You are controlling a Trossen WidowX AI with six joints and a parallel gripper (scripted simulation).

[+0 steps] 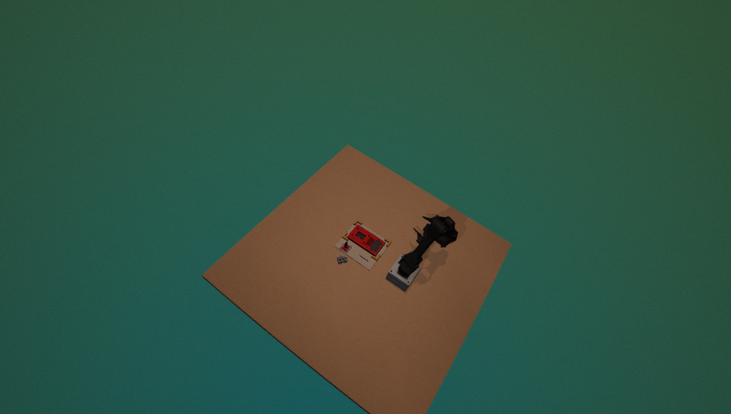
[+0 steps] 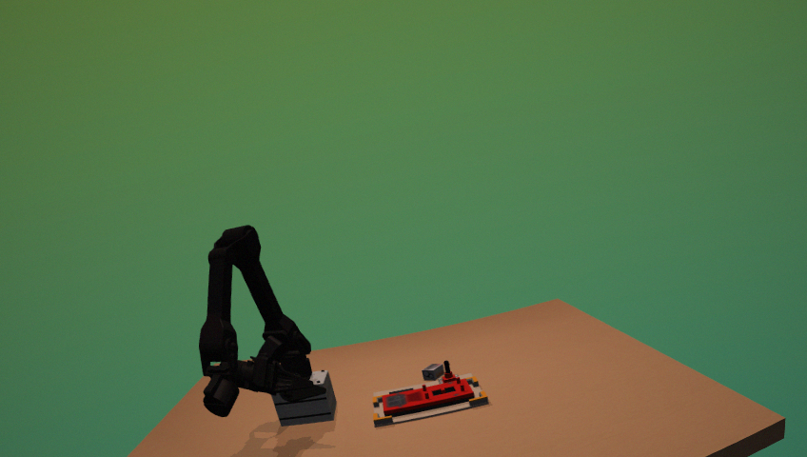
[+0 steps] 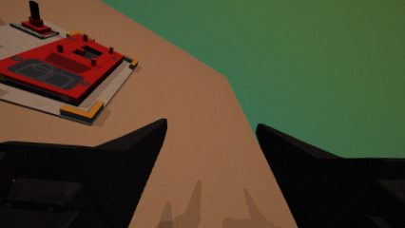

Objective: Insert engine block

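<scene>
Right now the engine block is 240 mm ahead of my gripper tip, 390 mm to the left of it and 140 mm below it.
</scene>
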